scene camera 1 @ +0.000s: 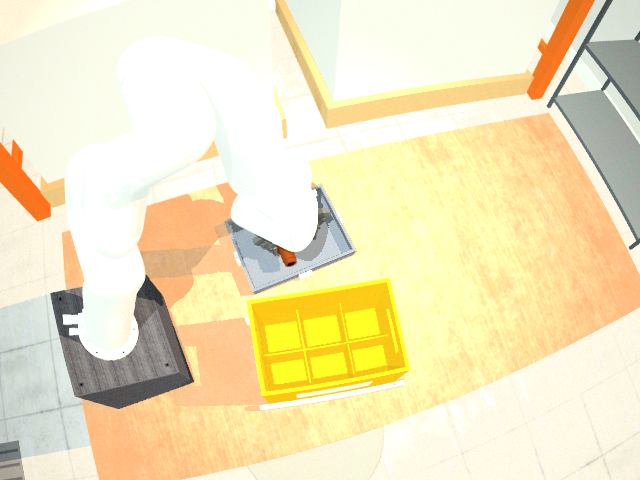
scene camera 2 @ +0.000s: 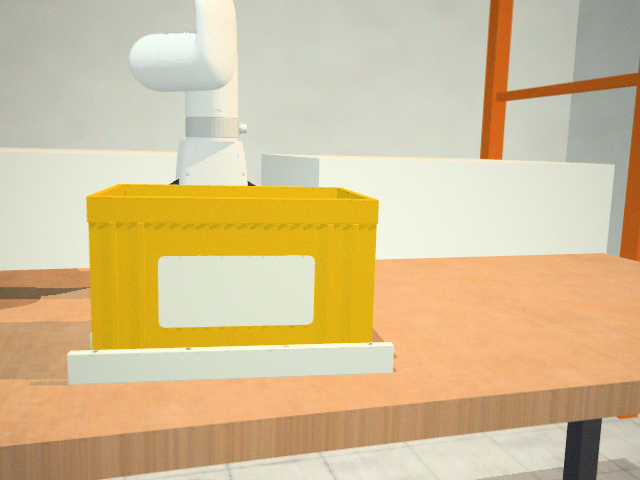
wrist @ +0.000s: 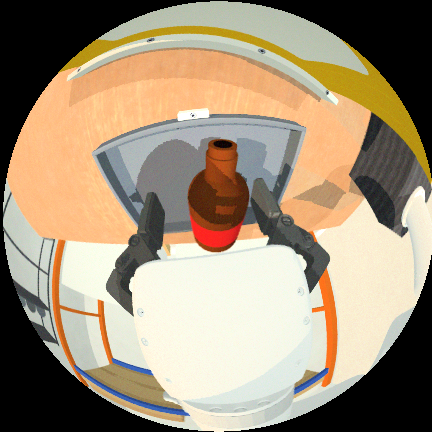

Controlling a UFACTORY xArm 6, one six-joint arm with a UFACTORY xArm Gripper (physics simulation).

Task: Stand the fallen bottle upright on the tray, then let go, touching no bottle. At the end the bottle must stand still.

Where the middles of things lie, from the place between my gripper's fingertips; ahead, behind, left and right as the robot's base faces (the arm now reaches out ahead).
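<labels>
You'd find the brown bottle [wrist: 217, 196] 30 mm below my hand, and it's 40 mm to the left of my hand and 20 mm behind it.
</labels>
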